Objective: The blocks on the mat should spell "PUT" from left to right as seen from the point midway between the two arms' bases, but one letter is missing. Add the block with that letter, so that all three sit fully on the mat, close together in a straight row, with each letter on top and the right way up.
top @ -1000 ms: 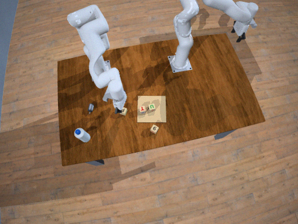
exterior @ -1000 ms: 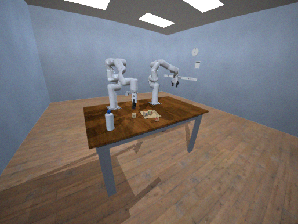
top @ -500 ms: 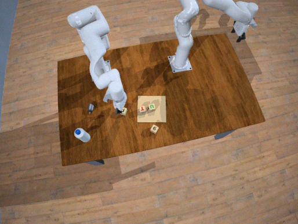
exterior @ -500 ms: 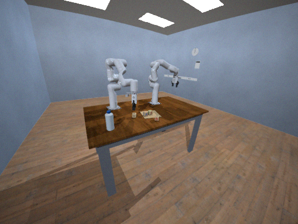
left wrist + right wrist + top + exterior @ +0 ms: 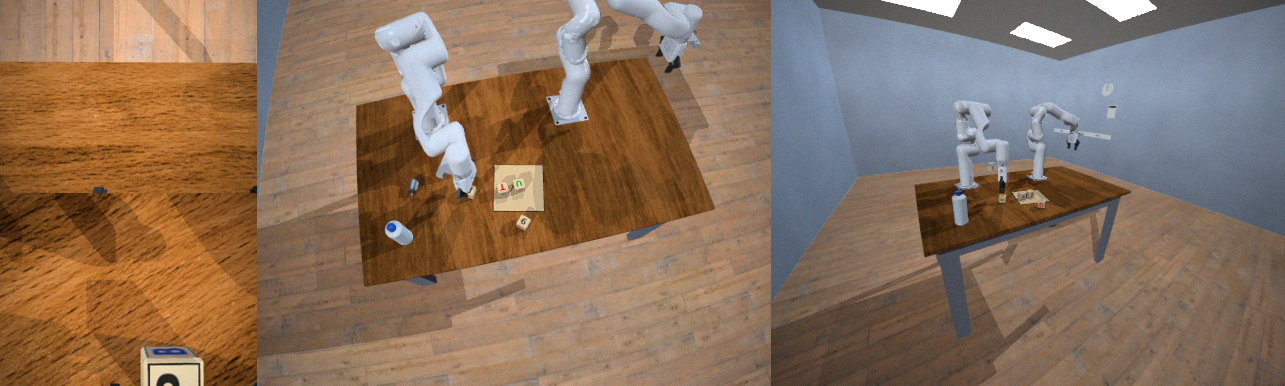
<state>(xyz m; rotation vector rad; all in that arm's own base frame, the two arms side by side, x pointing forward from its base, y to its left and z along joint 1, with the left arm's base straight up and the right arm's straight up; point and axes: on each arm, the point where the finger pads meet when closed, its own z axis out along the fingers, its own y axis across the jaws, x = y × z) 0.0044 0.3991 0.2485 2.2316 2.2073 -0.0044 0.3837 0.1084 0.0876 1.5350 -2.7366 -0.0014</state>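
Note:
My right gripper is now 7 cm above the P block. Also, from my right hand: pale mat (20 cm to the left, 9 cm below); then U block (20 cm to the left, 6 cm below); then T block (13 cm to the left, 6 cm below, 1 cm ahead).

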